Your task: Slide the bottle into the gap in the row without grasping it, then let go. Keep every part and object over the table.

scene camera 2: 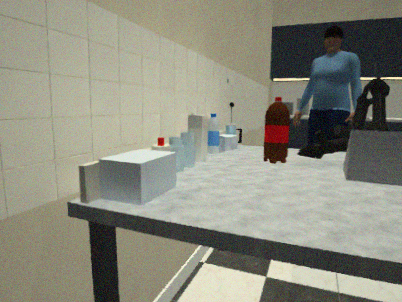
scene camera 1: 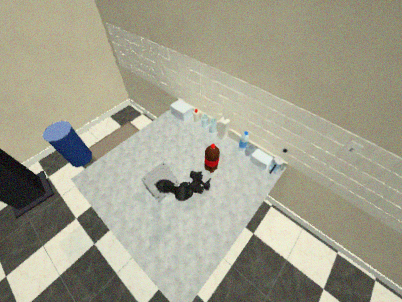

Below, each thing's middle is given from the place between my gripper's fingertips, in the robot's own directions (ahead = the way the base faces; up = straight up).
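Tall carton (scene camera 2: 198, 124): position relative to my hand is 210 mm to the left, 420 mm ahead and 80 mm above.
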